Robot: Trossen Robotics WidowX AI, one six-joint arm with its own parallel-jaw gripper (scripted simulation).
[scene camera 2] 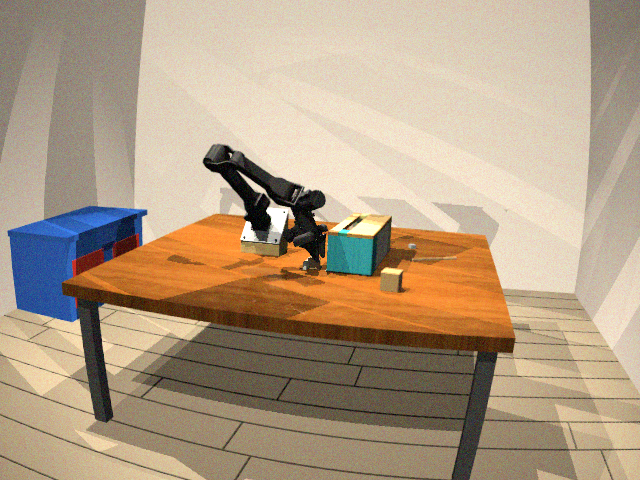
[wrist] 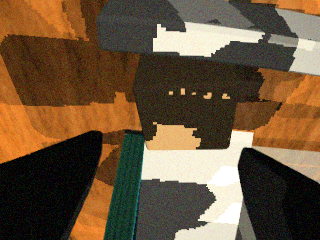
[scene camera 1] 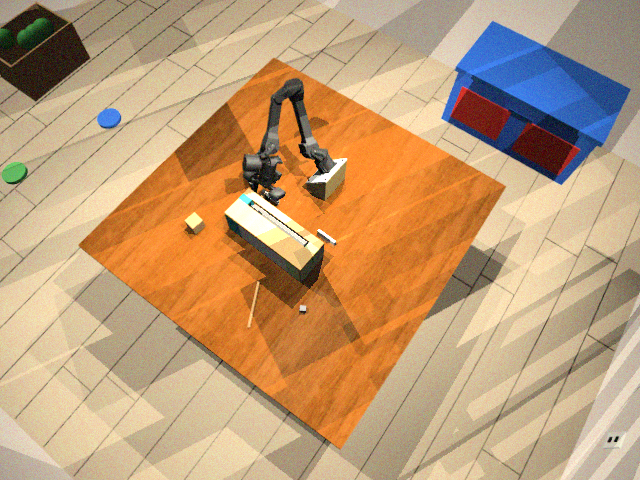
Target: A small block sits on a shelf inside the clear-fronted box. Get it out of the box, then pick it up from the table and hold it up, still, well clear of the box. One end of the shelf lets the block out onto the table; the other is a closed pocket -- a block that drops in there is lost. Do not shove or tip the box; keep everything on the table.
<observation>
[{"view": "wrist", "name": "gripper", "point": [171,149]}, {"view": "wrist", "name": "small block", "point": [182,104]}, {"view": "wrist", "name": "long tan-topped box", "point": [196,186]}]
</observation>
